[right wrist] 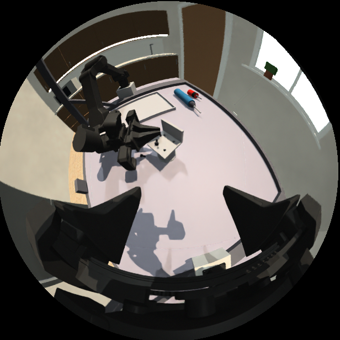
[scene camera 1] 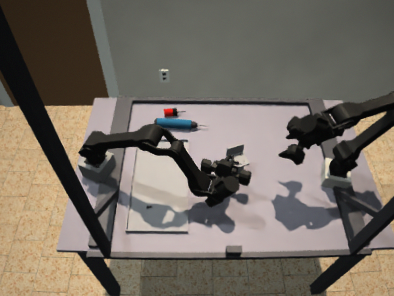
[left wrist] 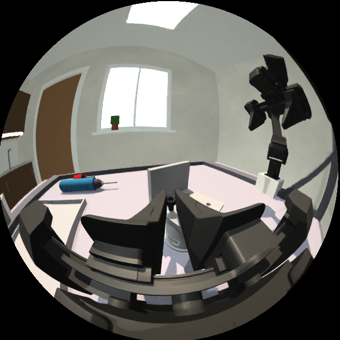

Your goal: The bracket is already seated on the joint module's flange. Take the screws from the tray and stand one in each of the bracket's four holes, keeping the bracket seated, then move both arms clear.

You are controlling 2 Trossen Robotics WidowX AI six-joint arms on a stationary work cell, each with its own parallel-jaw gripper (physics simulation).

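Places are measured from the left arm's base along level axes (x ahead, y left, z up), in millimetres.
Where they show: left gripper, fingertip midpoint: [scene camera 1: 231,155]; right gripper, fingertip midpoint: [scene camera 1: 282,146]; left arm's base, link origin: [scene camera 1: 95,159]; right arm's base, link origin: [scene camera 1: 338,170].
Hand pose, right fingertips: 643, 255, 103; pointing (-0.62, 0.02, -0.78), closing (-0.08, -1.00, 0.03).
Observation:
Each offset is from my right fingertips to the top centre of the thing, as dx, dy, dz. "spot": to the spot under its first point.
The white bracket [scene camera 1: 235,149] [left wrist: 168,181] [right wrist: 173,131] sits on the grey joint module [left wrist: 176,241], its tall wall upright and its flat part showing holes. My left gripper [scene camera 1: 233,161] [left wrist: 170,193] [right wrist: 160,130] is shut on a dark screw [left wrist: 171,204], with its fingertips close over the bracket. In the right wrist view a dark screw [right wrist: 156,142] shows upright at the bracket's left holes, just below those fingertips; whether it is the held one I cannot tell. A small dark screw {-385, -322, -172} [scene camera 1: 149,206] lies in the white tray [scene camera 1: 172,155] [right wrist: 146,108]. My right gripper [scene camera 1: 285,144] [left wrist: 264,127] [right wrist: 183,190] is open and empty, raised well right of the bracket.
A blue driver {spot: -464, +71, -151} [scene camera 1: 174,123] [left wrist: 78,184] [right wrist: 184,97] and a smaller red driver {-499, +151, -152} [scene camera 1: 170,112] [right wrist: 193,94] lie behind the tray. A small grey block {-42, -368, -129} [scene camera 1: 234,250] [right wrist: 81,186] is at the table's front edge. Dark frame posts stand at the front corners.

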